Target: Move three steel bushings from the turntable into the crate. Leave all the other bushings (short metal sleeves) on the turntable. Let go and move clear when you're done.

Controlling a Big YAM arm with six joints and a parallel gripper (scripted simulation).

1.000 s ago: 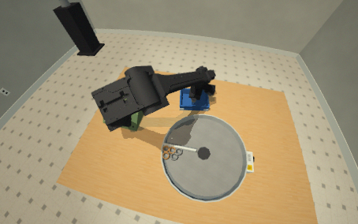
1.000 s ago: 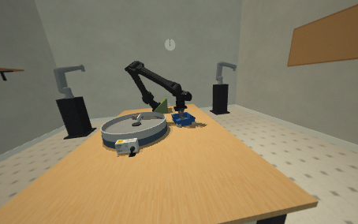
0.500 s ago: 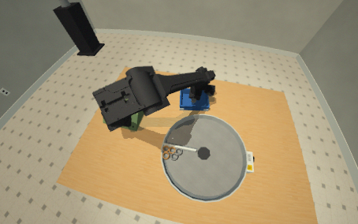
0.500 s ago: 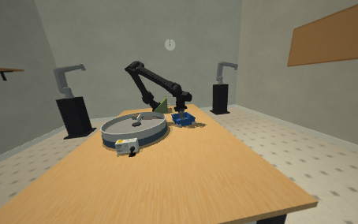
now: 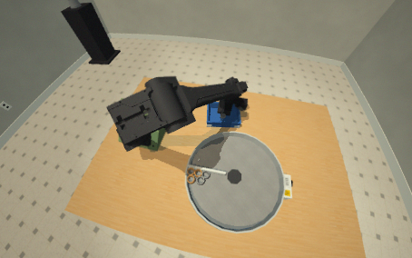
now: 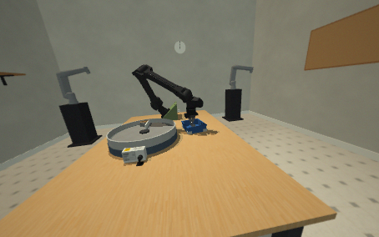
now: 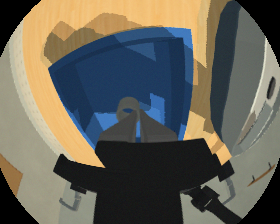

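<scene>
Right now the blue crate is 1 cm to the left of my hand and 1 cm below it. Also, from my hand: grey turntable 34 cm to the right, 8 cm ahead, 2 cm above.
</scene>
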